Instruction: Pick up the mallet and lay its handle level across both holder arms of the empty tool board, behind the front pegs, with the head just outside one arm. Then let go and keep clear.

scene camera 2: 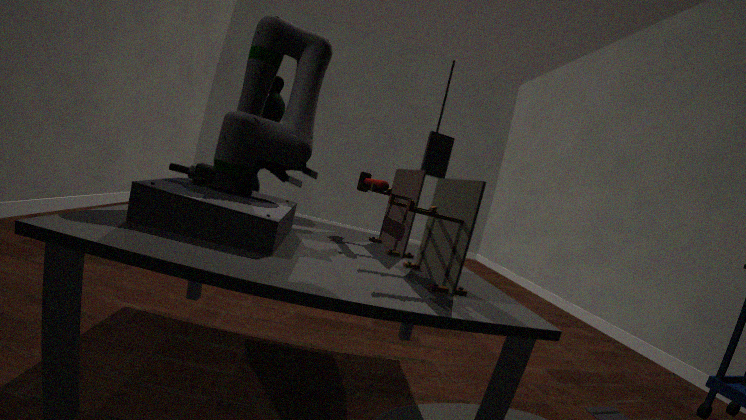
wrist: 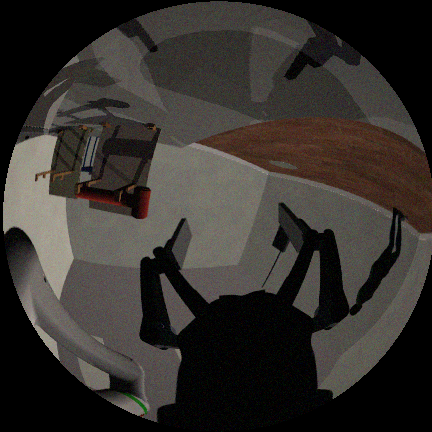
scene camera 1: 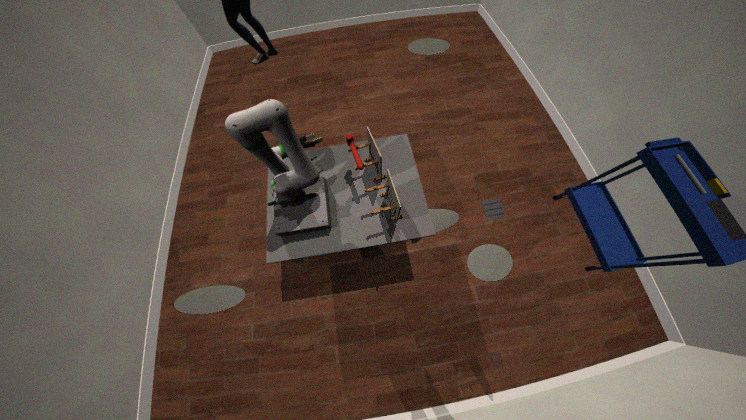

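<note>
The red mallet (scene camera 1: 355,152) (scene camera 2: 376,184) (wrist: 102,196) lies across the holder arms of the far tool board (scene camera 1: 374,143) (scene camera 2: 409,180) (wrist: 141,165). Its thick head is outside that board's outer arm. The other tool board (scene camera 1: 394,188) (scene camera 2: 462,200) (wrist: 65,162) stands beside it, and its two orange holder arms are empty. My gripper (scene camera 1: 317,139) (scene camera 2: 308,178) (wrist: 233,219) is open with nothing between the fingers. It is apart from the mallet, on the robot's side of it. In the wrist view the mallet is left of the fingers.
The boards stand on the grey table (scene camera 1: 417,180) (scene camera 2: 323,284), with the arm's base block (scene camera 1: 308,222) (scene camera 2: 203,224). A person (scene camera 1: 253,31) (scene camera 2: 274,101) (wrist: 382,272) stands beyond the table. A dark box with a thin rod (scene camera 2: 438,153) (wrist: 280,239) shows behind the boards. A blue cart (scene camera 1: 605,224) stands at the right.
</note>
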